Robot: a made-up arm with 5 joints.
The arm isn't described. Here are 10 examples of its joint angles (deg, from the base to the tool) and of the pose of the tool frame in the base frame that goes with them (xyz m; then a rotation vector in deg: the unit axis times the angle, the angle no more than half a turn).
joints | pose
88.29 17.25 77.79 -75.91 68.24 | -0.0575 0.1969 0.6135 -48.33 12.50 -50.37
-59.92 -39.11 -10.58 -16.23 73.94 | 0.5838 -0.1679 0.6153 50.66 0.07 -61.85
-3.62 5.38 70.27 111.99 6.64 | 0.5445 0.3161 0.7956 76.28 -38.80 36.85
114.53 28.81 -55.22 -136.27 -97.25 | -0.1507 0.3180 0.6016 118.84 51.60 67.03
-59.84 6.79 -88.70 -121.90 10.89 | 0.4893 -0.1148 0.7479 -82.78 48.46 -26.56
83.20 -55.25 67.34 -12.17 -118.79 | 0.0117 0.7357 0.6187 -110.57 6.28 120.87
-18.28 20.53 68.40 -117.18 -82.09 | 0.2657 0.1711 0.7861 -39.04 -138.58 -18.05
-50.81 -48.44 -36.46 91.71 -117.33 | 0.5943 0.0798 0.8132 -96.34 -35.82 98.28
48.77 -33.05 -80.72 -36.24 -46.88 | 0.2766 0.5989 0.5708 159.98 9.73 -61.34
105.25 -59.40 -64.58 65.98 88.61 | -0.1923 0.3584 0.5034 -64.72 95.90 110.53
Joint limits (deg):
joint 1: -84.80..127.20
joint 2: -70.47..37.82
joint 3: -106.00..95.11
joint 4: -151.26..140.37
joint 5: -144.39..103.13
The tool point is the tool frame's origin. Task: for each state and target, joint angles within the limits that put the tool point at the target. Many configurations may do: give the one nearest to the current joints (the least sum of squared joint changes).
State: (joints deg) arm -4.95 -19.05 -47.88 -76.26 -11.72
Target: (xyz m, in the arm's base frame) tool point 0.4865 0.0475 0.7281
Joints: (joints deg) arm -24.95 -2.98 -26.25 -105.54 -5.67
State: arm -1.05 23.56 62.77 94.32 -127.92
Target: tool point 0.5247 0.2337 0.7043
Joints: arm -13.80 31.85 73.14 78.75 -125.03
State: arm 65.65 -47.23 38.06 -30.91 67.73
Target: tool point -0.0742 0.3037 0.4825
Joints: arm 107.79 -13.80 46.45 -56.97 63.07
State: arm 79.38 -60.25 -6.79 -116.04 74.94
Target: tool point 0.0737 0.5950 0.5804
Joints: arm 84.25 -49.07 -0.99 -67.48 85.90
